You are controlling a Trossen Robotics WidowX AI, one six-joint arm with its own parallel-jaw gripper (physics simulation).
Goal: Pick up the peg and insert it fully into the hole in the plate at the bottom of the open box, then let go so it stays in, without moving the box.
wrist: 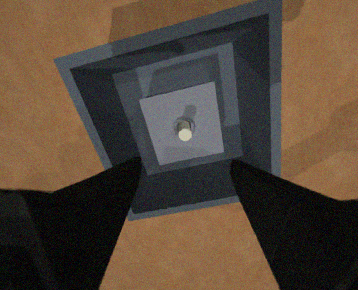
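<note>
The cream peg stands upright in the hole near the middle of the light grey plate. Its pale top end faces the camera, and a short length of its side shows; how deep it sits is hard to tell from above. The plate lies at the bottom of the open blue-grey box. My gripper is open and empty, with its two black fingers wide apart. It is above the box, apart from the peg, and the fingers cover parts of the box's near side in the view.
The box stands on a brown, wood-coloured table top. The box walls rise around the plate on all sides. Shadows fall on the table beyond the box and to its right.
</note>
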